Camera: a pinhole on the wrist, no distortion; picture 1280 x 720 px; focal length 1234.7 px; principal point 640.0 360.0 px. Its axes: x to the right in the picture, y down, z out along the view. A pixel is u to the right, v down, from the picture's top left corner.
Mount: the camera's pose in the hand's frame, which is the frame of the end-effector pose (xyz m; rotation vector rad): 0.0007 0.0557 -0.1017 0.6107 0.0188 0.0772
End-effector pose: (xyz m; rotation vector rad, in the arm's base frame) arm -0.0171 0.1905 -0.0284 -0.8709 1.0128 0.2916
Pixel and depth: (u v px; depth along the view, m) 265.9 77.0 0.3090
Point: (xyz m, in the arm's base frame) 0.1203 0.1667 0.1535
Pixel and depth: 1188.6 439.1 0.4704
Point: 0.3892 0.2687 -0.0590
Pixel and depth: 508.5 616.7 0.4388
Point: 0.2290 0.3489 0.1360
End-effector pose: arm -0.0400 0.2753 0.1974 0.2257 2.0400 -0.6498
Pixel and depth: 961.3 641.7 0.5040
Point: 0.1115 -0.0476 -0.0324
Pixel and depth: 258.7 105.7 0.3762
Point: 0.0362 0.0037 0.2935
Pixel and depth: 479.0 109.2 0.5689
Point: 0.0534 -0.1899 0.2431
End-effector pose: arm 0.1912 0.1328 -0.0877 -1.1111 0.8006 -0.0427
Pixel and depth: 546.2 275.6 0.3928
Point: 0.3716 0.2056 0.1159
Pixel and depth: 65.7 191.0 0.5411
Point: 0.3221 0.2988 0.3655
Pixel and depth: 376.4 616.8 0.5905
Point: 0.4466 0.4394 0.2182
